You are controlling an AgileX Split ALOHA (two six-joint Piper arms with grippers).
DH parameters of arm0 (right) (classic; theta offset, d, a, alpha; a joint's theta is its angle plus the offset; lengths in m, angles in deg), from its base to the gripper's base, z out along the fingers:
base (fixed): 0 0 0 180
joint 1: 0 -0.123 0 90
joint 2: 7.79 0 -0.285 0
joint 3: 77.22 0 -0.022 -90
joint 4: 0 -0.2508 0 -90
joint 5: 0 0 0.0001 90
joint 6: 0 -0.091 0 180
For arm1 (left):
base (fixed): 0 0 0 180
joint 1: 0 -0.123 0 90
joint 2: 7.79 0 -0.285 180
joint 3: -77.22 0 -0.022 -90
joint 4: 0 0.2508 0 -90
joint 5: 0 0 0.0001 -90
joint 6: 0 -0.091 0 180
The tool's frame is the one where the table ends.
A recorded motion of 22 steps. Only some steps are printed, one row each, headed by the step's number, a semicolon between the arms.
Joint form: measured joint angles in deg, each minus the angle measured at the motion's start. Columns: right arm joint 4, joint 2, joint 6, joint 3, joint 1, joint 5; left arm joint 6, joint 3, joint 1, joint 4, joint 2, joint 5.
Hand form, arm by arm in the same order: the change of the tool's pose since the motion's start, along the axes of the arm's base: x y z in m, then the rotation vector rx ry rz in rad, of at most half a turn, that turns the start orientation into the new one. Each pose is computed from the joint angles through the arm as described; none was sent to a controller.
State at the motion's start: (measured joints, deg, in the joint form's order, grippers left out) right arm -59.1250 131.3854 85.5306 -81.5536 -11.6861 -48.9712; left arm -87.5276 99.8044 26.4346 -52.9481 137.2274 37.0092
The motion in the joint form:
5: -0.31 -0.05 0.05 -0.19 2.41 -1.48; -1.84 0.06 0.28 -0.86 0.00 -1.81
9: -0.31 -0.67 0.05 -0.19 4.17 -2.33; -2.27 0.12 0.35 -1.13 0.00 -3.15
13: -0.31 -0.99 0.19 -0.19 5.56 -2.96; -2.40 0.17 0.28 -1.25 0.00 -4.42
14: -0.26 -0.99 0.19 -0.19 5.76 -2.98; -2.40 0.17 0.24 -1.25 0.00 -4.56
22: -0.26 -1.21 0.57 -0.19 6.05 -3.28; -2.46 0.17 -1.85 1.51 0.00 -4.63
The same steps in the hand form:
5: 0.0047 -0.0158 0.0020 0.0175 0.0118 -0.0295; 0.0018 -0.0021 0.0011 -0.0007 -0.0389 0.0011
9: 0.0077 -0.0279 0.0070 0.0269 0.0098 -0.0510; 0.0037 -0.0023 0.0018 0.0003 -0.0597 0.0130
13: 0.0097 -0.0375 0.0097 0.0333 0.0089 -0.0666; 0.0061 -0.0014 0.0023 0.0020 -0.0770 0.0288
14: 0.0100 -0.0389 0.0097 0.0329 0.0089 -0.0693; 0.0065 -0.0010 0.0023 0.0024 -0.0788 0.0312
22: 0.0103 -0.0408 0.0115 0.0356 0.0036 -0.0662; 0.0156 0.0168 0.0008 0.0397 -0.0985 0.0405

